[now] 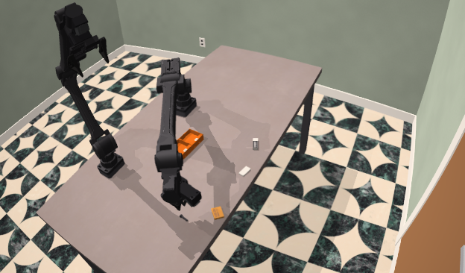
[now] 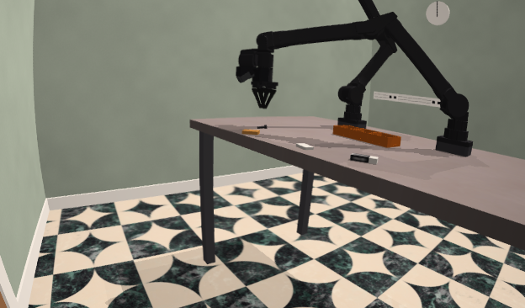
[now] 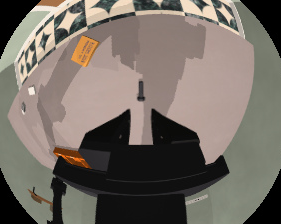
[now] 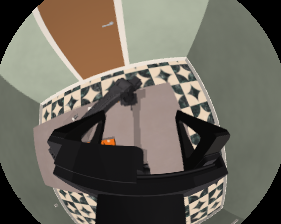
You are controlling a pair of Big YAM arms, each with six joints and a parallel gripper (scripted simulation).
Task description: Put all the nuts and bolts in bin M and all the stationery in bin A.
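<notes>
Now: left hand 1 cm past the black bolt and 8 cm above it. From my left hand the other things lie so: orange notepad (9 cm ahead, 10 cm to the left, 8 cm below); brass nut (27 cm behind, 18 cm to the left, 7 cm below); white eraser (5 cm ahead, 34 cm to the left, 8 cm below).
</notes>
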